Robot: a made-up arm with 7 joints. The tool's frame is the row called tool. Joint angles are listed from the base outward. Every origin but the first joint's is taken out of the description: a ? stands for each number. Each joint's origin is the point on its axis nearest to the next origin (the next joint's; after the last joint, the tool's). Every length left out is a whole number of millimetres.
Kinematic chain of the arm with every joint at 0, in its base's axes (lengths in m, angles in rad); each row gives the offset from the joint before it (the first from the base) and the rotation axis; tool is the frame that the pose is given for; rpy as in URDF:
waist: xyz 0 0 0.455 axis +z
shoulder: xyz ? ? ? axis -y
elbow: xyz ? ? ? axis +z
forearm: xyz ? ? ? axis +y
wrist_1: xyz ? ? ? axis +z
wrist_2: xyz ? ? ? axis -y
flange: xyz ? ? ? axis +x
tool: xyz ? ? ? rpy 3.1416 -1.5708 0
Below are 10 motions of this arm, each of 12 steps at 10 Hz.
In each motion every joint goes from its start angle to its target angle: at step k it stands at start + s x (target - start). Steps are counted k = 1, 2, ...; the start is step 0. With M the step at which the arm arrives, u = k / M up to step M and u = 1 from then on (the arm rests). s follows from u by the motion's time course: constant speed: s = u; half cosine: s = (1 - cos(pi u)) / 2; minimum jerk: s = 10 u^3 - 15 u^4 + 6 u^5.
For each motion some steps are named. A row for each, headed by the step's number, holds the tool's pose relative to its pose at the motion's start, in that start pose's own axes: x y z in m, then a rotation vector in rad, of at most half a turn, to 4 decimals.
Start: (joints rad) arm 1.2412 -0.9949 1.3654 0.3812 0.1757 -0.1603 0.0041
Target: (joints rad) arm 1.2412 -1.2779 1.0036 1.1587 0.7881 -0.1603 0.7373
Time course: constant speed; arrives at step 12
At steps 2, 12:
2: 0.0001 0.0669 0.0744 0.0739 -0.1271 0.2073
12: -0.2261 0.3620 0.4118 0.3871 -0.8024 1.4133

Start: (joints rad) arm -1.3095 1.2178 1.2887 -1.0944 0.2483 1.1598 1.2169
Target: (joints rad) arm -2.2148 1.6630 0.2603 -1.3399 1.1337 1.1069 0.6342
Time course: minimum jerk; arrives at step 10
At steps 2, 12:
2: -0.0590 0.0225 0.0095 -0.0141 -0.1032 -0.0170
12: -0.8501 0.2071 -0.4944 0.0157 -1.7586 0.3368

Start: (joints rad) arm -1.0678 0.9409 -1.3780 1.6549 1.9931 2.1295 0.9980
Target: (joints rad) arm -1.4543 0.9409 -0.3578 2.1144 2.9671 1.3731 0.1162
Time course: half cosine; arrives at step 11
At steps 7, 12:
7: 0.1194 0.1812 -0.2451 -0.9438 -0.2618 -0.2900
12: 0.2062 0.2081 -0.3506 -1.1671 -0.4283 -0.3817

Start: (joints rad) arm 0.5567 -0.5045 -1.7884 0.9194 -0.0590 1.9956 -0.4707
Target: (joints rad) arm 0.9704 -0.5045 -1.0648 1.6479 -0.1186 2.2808 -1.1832
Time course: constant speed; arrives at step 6
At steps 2, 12:
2: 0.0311 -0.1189 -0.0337 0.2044 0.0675 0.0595
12: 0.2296 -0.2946 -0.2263 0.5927 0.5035 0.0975

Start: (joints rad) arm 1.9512 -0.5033 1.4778 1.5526 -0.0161 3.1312 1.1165
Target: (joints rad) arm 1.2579 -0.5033 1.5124 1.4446 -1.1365 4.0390 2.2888
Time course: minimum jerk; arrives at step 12
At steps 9, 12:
9: 0.1854 -0.1546 0.1134 0.7279 -1.2738 0.6131
12: 0.2017 -0.1804 0.1275 0.6536 -1.4834 0.6853

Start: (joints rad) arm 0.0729 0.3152 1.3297 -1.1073 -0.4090 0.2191 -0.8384
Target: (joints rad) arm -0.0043 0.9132 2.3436 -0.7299 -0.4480 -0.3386 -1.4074
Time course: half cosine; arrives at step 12
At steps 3, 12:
3: -0.0009 -0.0054 0.0364 0.1981 -0.0028 -0.0039
12: 0.1287 -0.3531 0.1670 1.5116 0.4459 -0.3877

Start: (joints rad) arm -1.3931 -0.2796 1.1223 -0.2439 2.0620 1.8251 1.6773
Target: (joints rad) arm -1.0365 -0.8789 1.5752 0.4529 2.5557 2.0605 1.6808
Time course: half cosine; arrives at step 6
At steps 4, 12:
4: 0.2543 -0.3341 -0.1805 1.0250 0.5422 0.7782
12: 0.3228 -0.3609 -0.2761 1.3449 0.7257 1.0564

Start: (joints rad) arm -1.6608 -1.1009 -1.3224 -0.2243 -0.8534 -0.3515 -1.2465
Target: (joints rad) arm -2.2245 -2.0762 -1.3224 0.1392 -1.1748 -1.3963 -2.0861
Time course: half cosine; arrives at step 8
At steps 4, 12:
4: 0.4284 -0.3459 0.0997 0.4535 -0.6121 -0.8836
12: 0.5460 -0.8605 0.2307 0.9799 -1.2731 -1.4138

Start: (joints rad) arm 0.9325 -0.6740 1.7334 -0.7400 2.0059 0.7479 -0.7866
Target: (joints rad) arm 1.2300 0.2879 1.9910 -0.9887 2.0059 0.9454 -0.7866
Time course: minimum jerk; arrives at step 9
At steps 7, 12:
7: -0.3687 -0.2621 0.2359 0.3274 0.4037 0.8179
12: -0.3803 -0.2971 0.2499 0.3463 0.4401 0.8894

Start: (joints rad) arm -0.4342 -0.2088 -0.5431 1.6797 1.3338 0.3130 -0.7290
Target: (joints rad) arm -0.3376 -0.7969 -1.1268 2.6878 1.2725 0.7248 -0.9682
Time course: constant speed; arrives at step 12
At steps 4, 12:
4: -0.1775 0.1628 -0.0269 -0.3430 -0.0514 0.3674
12: -0.5340 0.1117 -0.1490 -1.0668 -0.2206 1.0038

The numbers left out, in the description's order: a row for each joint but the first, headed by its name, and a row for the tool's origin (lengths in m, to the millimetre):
shoulder: 0 -0.09 0
elbow: 0 0 0.434
forearm: 0.013 0.049 0
wrist_1: -0.023 0 0.431
wrist_2: 0 -0.096 0
flange: 0.013 0 0.096
tool: 0 0 0

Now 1 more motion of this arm.
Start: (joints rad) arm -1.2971 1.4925 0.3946 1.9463 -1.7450 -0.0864 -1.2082
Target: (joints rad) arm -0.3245 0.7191 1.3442 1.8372 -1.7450 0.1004 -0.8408
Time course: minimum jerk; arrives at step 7
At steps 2, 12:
2: 0.0098 0.0066 -0.0290 -0.1774 0.1895 0.0596
12: -0.1729 -0.1973 0.0463 -1.0819 1.5584 0.8629

